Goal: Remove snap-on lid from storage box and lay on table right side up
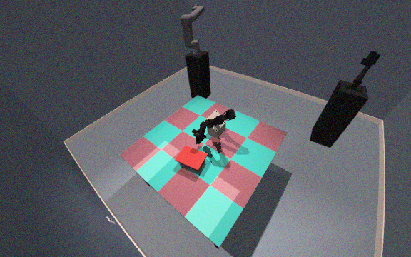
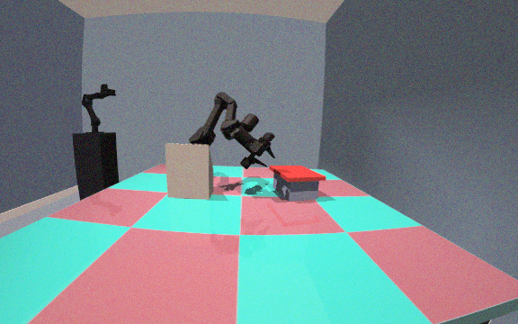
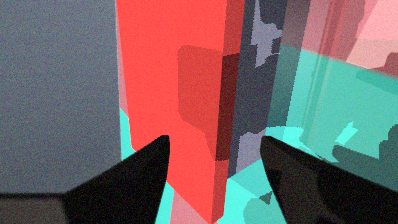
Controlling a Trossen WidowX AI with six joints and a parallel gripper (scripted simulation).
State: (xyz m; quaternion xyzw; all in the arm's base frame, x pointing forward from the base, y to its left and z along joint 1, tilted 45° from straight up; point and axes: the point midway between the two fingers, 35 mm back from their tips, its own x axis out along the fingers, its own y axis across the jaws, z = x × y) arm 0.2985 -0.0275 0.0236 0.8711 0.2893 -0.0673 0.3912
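Right now the red lid is 12 cm ahead of my gripper tip, 4 cm below it and 1 cm to the left of it. The rest, counted from my gripper tip: grey storage box: 12 cm ahead, 9 cm below, 1 cm to the left.
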